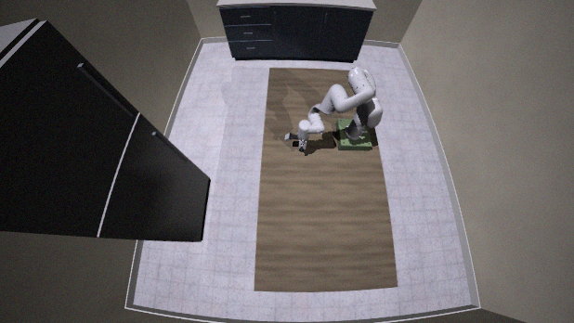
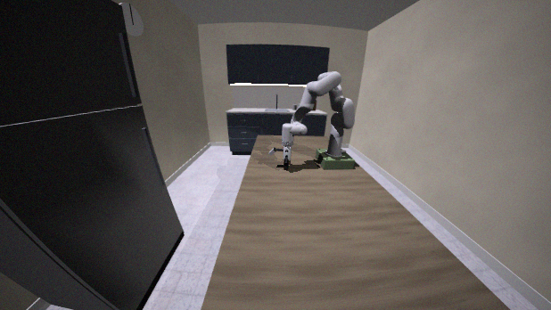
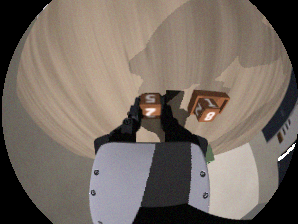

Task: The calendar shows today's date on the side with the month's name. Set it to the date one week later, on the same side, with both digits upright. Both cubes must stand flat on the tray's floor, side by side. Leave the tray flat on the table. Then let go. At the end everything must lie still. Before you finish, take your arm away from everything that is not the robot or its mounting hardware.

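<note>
My hand is 20 mm above the calendar cube. Round my hand: calendar tray (20 mm behind, 100 mm to the right, 20 mm below).
</note>
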